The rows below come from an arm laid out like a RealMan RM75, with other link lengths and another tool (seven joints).
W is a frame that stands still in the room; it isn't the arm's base.
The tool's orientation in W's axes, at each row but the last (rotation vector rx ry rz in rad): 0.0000, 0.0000, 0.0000; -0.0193, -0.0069, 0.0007; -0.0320, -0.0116, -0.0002; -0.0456, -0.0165, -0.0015; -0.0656, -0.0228, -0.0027; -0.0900, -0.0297, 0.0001; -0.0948, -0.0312, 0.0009; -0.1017, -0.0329, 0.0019
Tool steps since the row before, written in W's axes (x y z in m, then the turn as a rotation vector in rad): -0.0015, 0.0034, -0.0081, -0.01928, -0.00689, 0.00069; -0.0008, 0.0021, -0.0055, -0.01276, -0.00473, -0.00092; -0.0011, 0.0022, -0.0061, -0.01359, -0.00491, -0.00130; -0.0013, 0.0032, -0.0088, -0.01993, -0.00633, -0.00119; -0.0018, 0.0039, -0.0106, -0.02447, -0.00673, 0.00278; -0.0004, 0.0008, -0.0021, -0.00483, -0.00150, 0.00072; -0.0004, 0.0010, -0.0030, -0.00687, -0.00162, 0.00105; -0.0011, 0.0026, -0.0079, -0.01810, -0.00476, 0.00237
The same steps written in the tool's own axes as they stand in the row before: -0.0015, 0.0034, -0.0081, -0.01928, -0.00689, 0.00069; -0.0008, 0.0022, -0.0055, -0.01277, -0.00470, -0.00092; -0.0012, 0.0024, -0.0060, -0.01360, -0.00487, -0.00130; -0.0014, 0.0036, -0.0086, -0.01994, -0.00631, -0.00115; -0.0020, 0.0046, -0.0103, -0.02439, -0.00698, 0.00289; -0.0005, 0.0010, -0.0020, -0.00481, -0.00156, 0.00073; -0.0005, 0.0013, -0.0029, -0.00684, -0.00172, 0.00111; -0.0013, 0.0034, -0.0076, -0.01803, -0.00497, 0.00247
